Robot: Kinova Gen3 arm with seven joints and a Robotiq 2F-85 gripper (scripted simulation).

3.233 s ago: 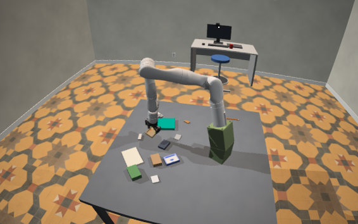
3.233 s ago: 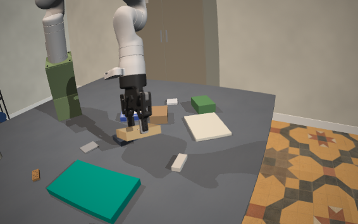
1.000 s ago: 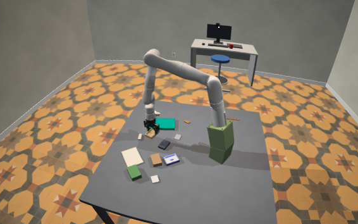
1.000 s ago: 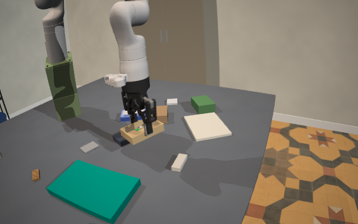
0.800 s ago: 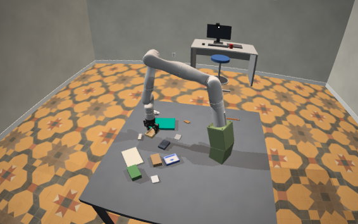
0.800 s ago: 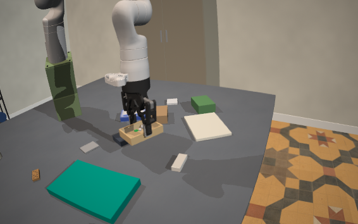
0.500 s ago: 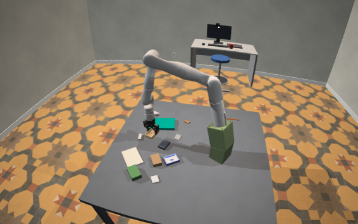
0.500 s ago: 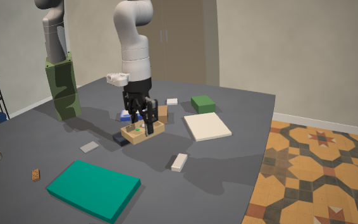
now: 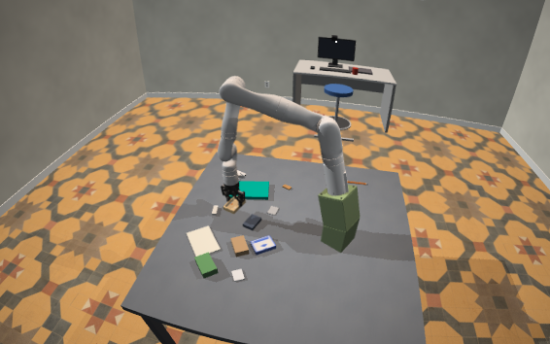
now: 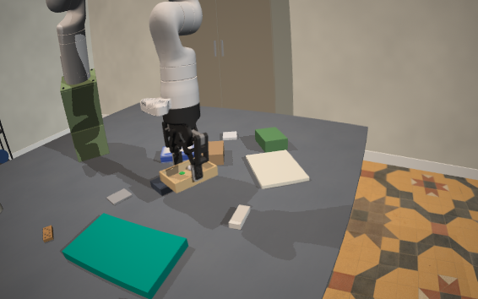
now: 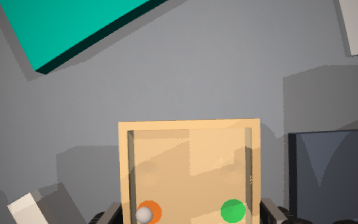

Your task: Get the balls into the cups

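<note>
Right now the dark blue block is 90 mm behind my hand, 80 mm below it and 60 mm to the left of it. Also, from my hand: small white block 120 mm ahead, 80 mm below, 20 mm to the right; then covered wooden puzzle 20 mm below; then grey tile 200 mm behind, 90 mm below, 40 mm to the right.
</note>
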